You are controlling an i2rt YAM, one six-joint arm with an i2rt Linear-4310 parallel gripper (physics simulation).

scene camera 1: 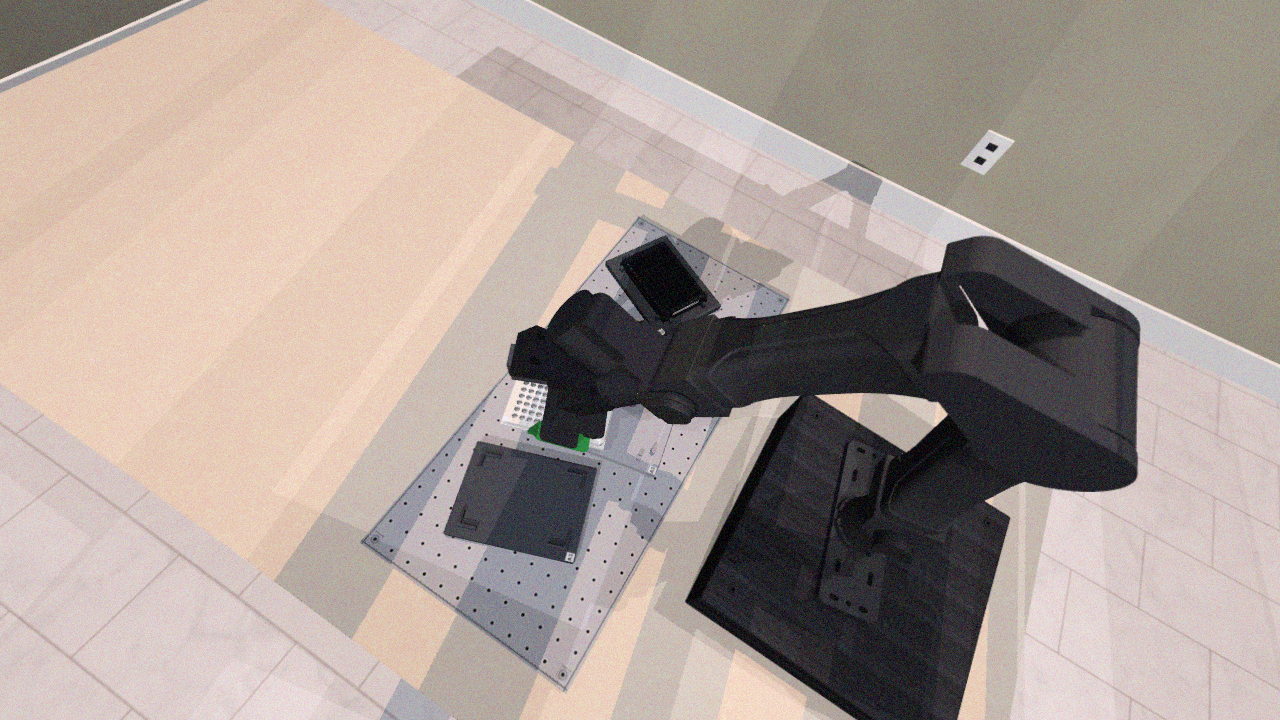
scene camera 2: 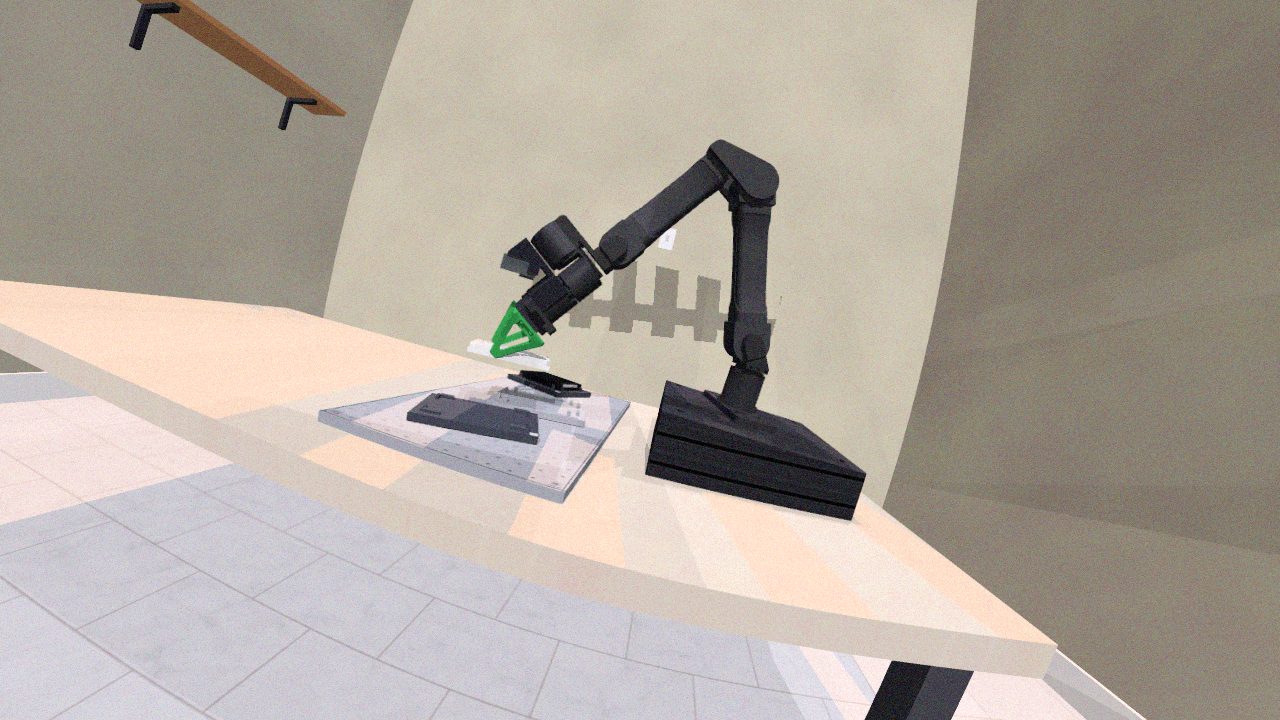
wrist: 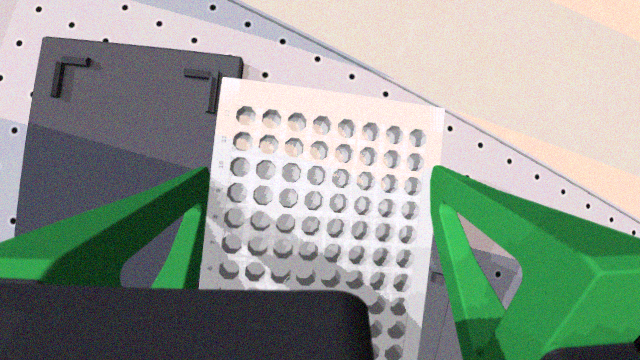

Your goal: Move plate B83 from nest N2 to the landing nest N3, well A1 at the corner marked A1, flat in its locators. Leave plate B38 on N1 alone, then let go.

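Observation:
My gripper (scene camera 1: 562, 434) (scene camera 2: 497, 352) (wrist: 320, 180) is shut on the white plate B83 (scene camera 1: 528, 402) (scene camera 2: 534, 360) (wrist: 325, 187), with green fingers on its two long sides. The plate hangs roughly level above the board, clear of the nests. Its high-numbered columns point away from the wrist; its near end is hidden in the wrist view. The dark nest N2 (scene camera 1: 528, 501) (scene camera 2: 465, 416) (wrist: 130, 105) is empty, its corner locators bare. The pale landing nest N3 (scene camera 1: 659, 447) lies partly below the gripper, mostly hidden. The black plate B38 (scene camera 1: 662, 273) (scene camera 2: 550, 381) sits on nest N1 (scene camera 1: 617, 268).
The perforated board (scene camera 1: 528, 617) (scene camera 2: 537, 479) carries the nests. The arm's black base block (scene camera 1: 760, 573) (scene camera 2: 751, 479) stands beside it on the table (scene camera 1: 179, 223) (scene camera 2: 939, 617). A wall shelf (scene camera 2: 241, 58) is high at the left in scene camera 2.

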